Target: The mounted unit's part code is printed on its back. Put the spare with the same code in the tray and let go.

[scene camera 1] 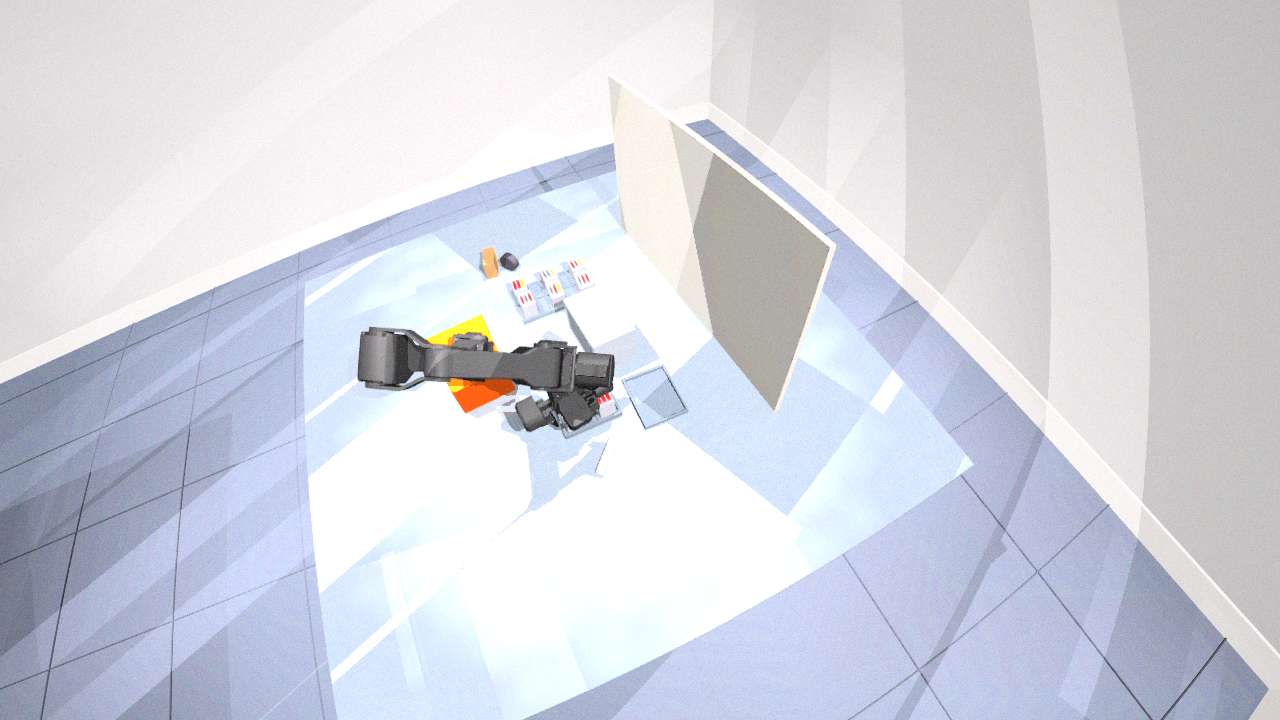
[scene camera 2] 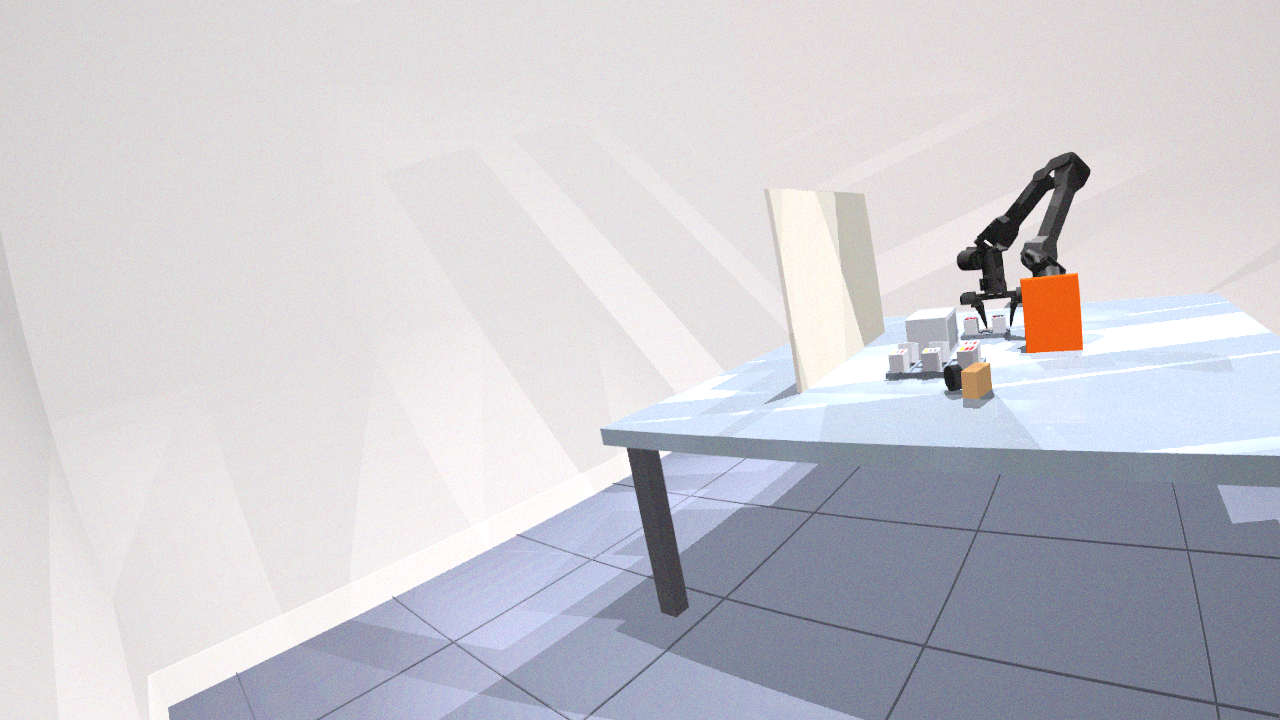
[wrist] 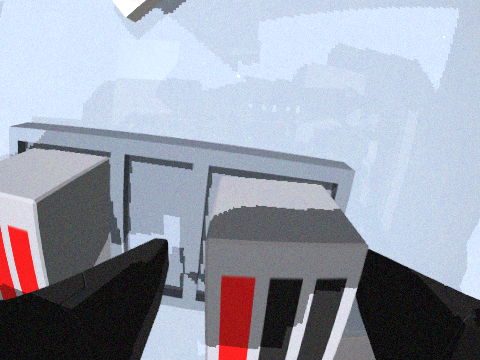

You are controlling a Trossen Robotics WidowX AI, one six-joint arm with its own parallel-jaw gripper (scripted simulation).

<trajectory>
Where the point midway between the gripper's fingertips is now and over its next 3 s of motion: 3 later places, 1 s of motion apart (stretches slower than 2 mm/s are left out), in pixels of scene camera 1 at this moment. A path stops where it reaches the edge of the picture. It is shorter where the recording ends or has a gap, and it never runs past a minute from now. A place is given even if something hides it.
My gripper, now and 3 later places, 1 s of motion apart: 571,418; 568,406; 559,386; 590,365
</trajectory>
